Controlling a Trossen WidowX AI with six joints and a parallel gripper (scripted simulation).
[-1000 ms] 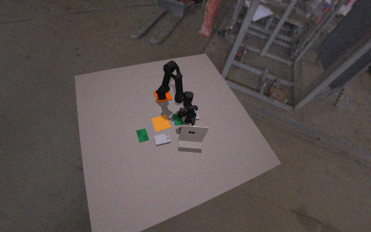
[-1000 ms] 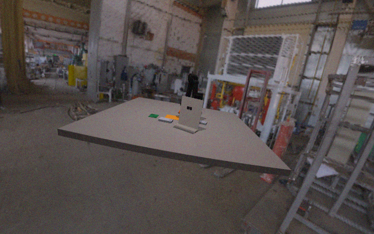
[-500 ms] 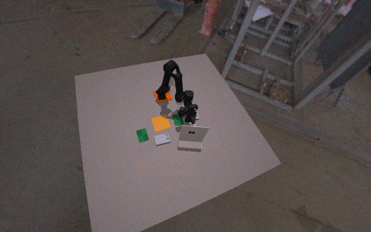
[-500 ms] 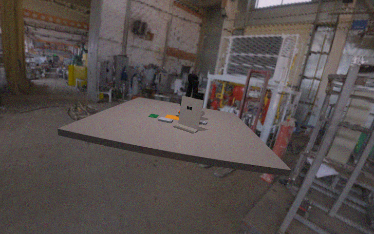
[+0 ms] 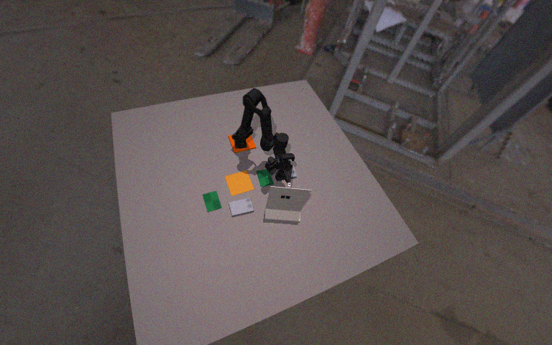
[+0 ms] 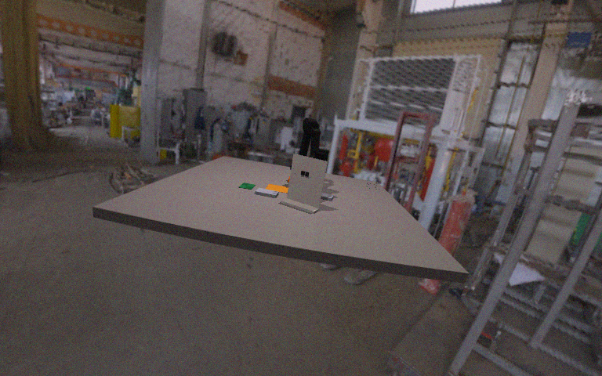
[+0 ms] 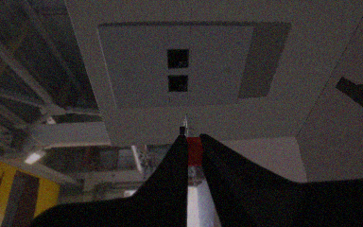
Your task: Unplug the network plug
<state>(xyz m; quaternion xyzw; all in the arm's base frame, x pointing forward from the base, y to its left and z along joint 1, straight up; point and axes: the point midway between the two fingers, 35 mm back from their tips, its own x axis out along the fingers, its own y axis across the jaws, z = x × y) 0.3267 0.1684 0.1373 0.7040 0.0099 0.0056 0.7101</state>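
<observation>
The orange square lies 120 mm behind my gripper tip, 210 mm to the right of it and 150 mm below it. The rest, counted from my gripper tip: grey panel: 80 mm ahead, 30 mm to the right, 50 mm below; then plug: right at my gripper tip.
</observation>
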